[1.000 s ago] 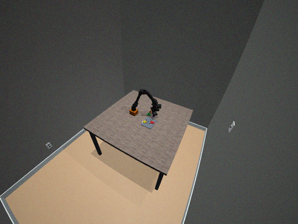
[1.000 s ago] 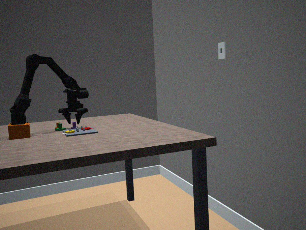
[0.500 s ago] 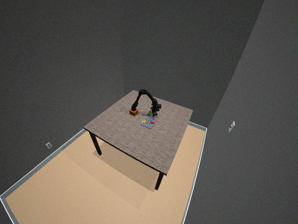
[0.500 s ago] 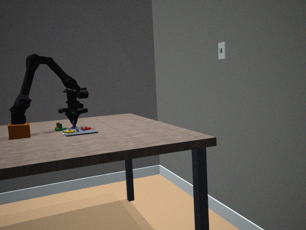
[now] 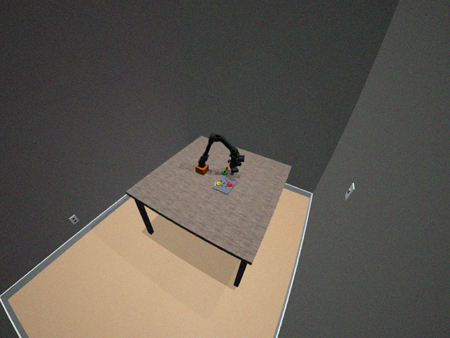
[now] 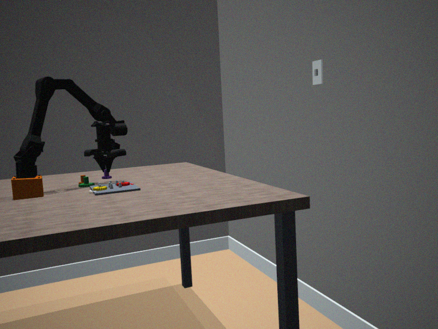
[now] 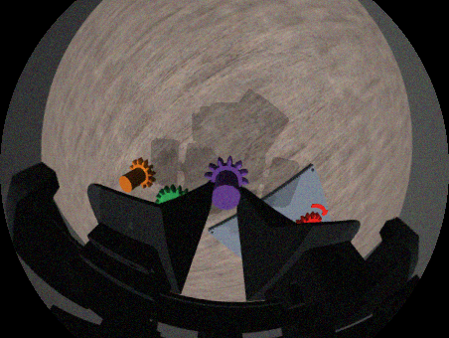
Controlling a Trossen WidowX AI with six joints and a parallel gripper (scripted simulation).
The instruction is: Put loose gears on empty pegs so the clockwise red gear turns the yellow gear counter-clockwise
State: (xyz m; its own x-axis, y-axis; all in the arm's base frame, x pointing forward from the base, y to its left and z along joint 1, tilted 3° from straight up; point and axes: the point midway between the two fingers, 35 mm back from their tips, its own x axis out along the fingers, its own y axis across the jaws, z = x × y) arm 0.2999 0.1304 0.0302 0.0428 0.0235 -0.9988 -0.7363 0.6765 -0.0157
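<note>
My gripper tip is now 6 cm short of the red gear, 14 cm to the left of it and 4 cm above it. Also, from my gripper tip: green gear: 9 cm behind, 1 cm to the right, 4 cm below; purple gear: 1 cm below; orange gear: 10 cm behind, 6 cm to the left, 4 cm below.
</note>
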